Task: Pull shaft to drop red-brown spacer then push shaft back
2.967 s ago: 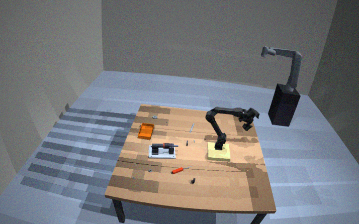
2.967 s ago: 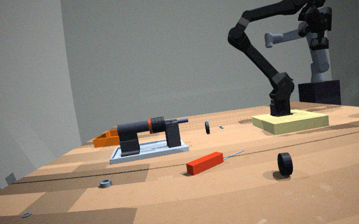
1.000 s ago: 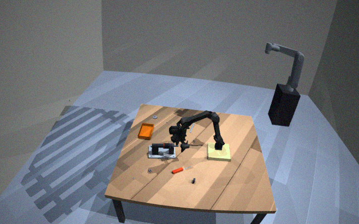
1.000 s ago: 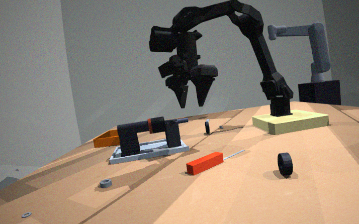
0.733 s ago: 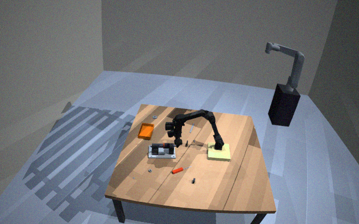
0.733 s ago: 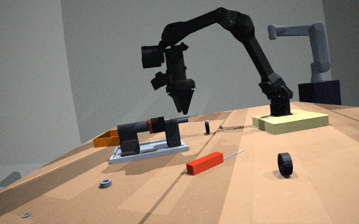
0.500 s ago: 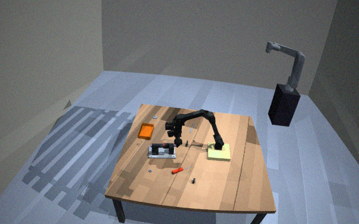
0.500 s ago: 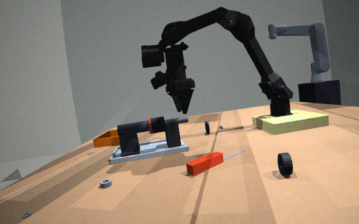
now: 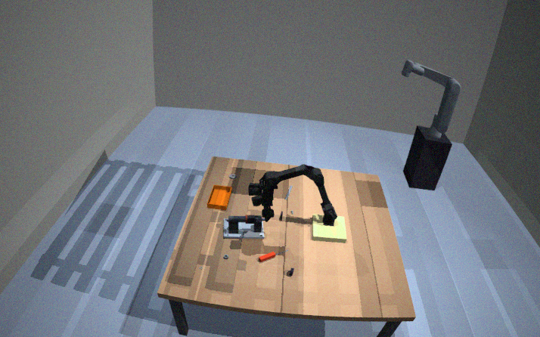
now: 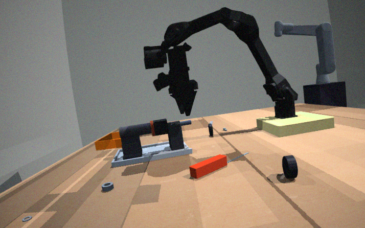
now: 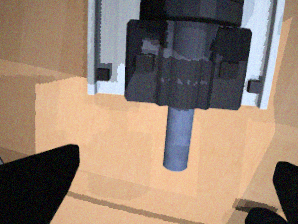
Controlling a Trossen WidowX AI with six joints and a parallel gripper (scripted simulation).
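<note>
Right now my gripper tip is 80 mm short of the shaft, 30 mm above it and 10 mm to the right of it. The rest, counted from my gripper tip: orange tray: 320 mm ahead, 220 mm to the right, 100 mm below; then red-brown spacer: 110 mm ahead, 30 mm below, 20 mm to the left; then dark spacer: 80 mm ahead, 30 mm below, 10 mm to the left.
</note>
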